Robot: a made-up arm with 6 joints. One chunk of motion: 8 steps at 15 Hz.
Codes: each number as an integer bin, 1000 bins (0 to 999) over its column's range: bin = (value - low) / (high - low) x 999, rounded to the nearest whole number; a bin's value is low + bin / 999 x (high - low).
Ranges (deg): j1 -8..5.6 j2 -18.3..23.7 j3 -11..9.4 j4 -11.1..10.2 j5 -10.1..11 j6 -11.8..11
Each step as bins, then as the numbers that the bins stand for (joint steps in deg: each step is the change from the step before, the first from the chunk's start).
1 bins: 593 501 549 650 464 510
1 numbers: 0.073 2.763 0.211 2.759 -0.300 -0.160
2 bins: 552 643 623 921 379 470
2 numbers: -0.485 8.733 1.722 8.537 -2.095 -1.073
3 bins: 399 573 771 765 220 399
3 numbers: -2.568 5.790 4.744 5.211 -5.453 -2.694
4 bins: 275 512 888 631 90 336
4 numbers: -4.256 3.226 7.133 2.354 -8.199 -4.132
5 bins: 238 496 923 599 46 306
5 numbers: -4.760 2.553 7.848 1.671 -9.128 -4.816
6 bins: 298 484 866 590 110 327
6 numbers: -3.943 2.048 6.684 1.480 -7.777 -4.337
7 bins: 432 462 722 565 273 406
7 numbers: -2.119 1.123 3.744 0.947 -4.334 -2.534
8 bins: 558 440 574 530 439 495
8 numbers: -0.404 0.198 0.721 0.200 -0.828 -0.503
